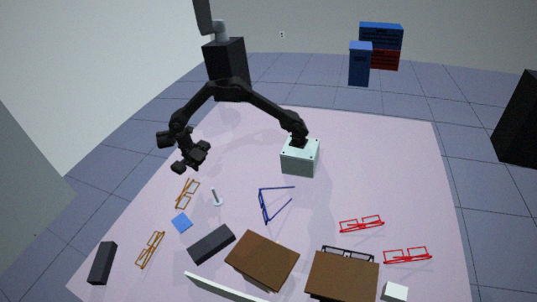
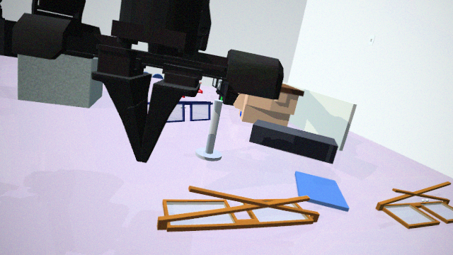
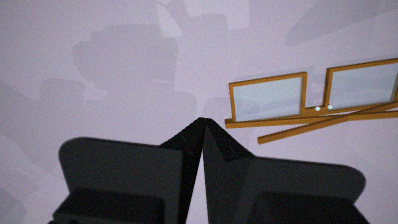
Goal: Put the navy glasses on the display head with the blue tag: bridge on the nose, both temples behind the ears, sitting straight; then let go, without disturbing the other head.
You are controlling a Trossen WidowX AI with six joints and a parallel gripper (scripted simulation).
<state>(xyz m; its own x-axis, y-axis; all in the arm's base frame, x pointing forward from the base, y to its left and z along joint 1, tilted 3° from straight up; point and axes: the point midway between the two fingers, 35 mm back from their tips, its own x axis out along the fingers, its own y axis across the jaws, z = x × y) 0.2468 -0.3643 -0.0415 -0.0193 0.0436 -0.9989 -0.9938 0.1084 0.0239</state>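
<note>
My gripper tip is now 15 cm to the right of the white post, 8 cm short of it and 2 cm above it. The rest, counted from my gripper tip: white panel 57 cm to the left, 36 cm ahead, 1 cm above; blue tag 22 cm ahead, 7 cm to the left, 5 cm below; display head 45 cm to the left, 23 cm ahead, 1 cm above.
</note>
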